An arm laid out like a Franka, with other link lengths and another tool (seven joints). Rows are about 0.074 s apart.
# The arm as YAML. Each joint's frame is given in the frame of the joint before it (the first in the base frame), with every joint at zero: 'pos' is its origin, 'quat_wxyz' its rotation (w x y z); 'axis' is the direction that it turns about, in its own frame. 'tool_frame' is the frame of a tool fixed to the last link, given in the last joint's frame.
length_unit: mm
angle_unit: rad
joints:
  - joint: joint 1
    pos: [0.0, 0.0, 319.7]
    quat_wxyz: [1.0, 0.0, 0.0, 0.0]
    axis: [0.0, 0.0, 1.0]
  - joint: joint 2
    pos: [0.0, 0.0, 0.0]
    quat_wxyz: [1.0, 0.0, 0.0, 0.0]
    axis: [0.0, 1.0, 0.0]
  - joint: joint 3
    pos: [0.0, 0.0, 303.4]
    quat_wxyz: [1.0, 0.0, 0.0, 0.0]
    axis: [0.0, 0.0, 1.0]
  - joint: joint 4
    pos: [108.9, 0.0, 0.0]
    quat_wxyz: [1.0, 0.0, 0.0, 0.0]
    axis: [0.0, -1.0, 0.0]
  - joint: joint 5
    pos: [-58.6, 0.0, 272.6]
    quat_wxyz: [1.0, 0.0, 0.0, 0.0]
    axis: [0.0, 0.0, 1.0]
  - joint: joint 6
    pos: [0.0, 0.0, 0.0]
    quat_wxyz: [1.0, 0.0, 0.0, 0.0]
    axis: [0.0, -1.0, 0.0]
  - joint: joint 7
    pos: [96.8, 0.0, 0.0]
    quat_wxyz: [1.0, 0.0, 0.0, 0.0]
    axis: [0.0, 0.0, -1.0]
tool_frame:
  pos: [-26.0, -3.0, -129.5]
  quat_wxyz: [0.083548, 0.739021, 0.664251, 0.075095]
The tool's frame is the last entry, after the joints.
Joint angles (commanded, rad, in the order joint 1, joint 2, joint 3, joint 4, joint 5, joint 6, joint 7), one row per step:
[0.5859 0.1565 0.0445 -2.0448 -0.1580 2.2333 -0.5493]
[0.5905 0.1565 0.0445 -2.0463 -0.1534 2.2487 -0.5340]
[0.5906 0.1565 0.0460 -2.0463 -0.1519 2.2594 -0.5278]
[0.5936 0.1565 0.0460 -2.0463 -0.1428 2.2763 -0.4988]
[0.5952 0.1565 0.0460 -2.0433 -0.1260 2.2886 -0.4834]
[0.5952 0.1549 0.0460 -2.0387 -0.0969 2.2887 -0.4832]
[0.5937 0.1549 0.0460 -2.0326 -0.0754 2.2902 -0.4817]
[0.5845 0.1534 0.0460 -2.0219 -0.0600 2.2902 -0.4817]
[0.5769 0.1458 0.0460 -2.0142 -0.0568 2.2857 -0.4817]
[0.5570 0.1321 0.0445 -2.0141 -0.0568 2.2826 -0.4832]
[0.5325 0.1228 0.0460 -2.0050 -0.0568 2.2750 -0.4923]
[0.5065 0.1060 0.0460 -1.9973 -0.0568 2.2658 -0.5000]
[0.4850 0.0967 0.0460 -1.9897 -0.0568 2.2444 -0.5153]
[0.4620 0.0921 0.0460 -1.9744 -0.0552 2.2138 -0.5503]
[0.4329 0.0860 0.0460 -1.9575 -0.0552 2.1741 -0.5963]
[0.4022 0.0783 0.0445 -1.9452 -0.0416 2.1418 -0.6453]
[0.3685 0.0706 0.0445 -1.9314 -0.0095 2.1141 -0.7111]
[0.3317 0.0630 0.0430 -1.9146 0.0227 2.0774 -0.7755]
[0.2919 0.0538 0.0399 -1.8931 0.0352 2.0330 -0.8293]
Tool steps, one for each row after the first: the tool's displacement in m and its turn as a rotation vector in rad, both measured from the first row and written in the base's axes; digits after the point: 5 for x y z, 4 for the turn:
[-0.00075 0.00332 0.00059 0.0138 -0.0090 -0.0115]
[-0.00046 0.00501 0.00141 0.0228 -0.0165 -0.0157]
[-0.00091 0.00819 0.00255 0.0431 -0.0261 -0.0450]
[-0.00074 0.01094 0.00428 0.0655 -0.0299 -0.0676]
[-0.00102 0.01241 0.00621 0.0875 -0.0206 -0.0855]
[-0.00014 0.01342 0.00811 0.1059 -0.0160 -0.1013]
[0.00380 0.01148 0.01235 0.1231 -0.0184 -0.1194]
[0.00642 0.00881 0.01840 0.1316 -0.0259 -0.1286]
[0.01126 -0.00090 0.02504 0.1371 -0.0362 -0.1481]
[0.01789 -0.01064 0.03225 0.1420 -0.0466 -0.1619]
[0.02394 -0.02245 0.04260 0.1488 -0.0612 -0.1799]
[0.02805 -0.03306 0.04801 0.1428 -0.0597 -0.1872]
[0.03340 -0.04420 0.05304 0.1320 -0.0521 -0.1781]
[0.03919 -0.05889 0.05865 0.1157 -0.0398 -0.1640]
[0.04439 -0.07442 0.06384 0.1127 -0.0247 -0.1558]
[0.04970 -0.08935 0.06970 0.1275 -0.0071 -0.1396]
[0.05456 -0.10643 0.07576 0.1421 0.0142 -0.1280]
[0.05929 -0.12688 0.08395 0.1431 0.0284 -0.1218]

